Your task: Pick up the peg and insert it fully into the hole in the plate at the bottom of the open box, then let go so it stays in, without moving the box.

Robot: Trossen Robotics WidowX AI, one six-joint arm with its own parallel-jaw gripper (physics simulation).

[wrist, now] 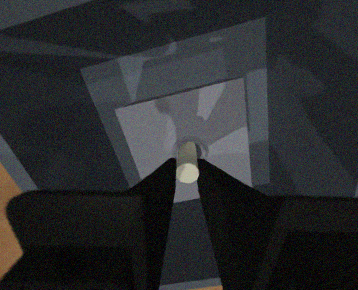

Scene:
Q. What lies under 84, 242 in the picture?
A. My gripper.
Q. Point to a light grey plate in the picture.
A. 213, 116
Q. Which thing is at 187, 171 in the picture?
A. A pale peg.

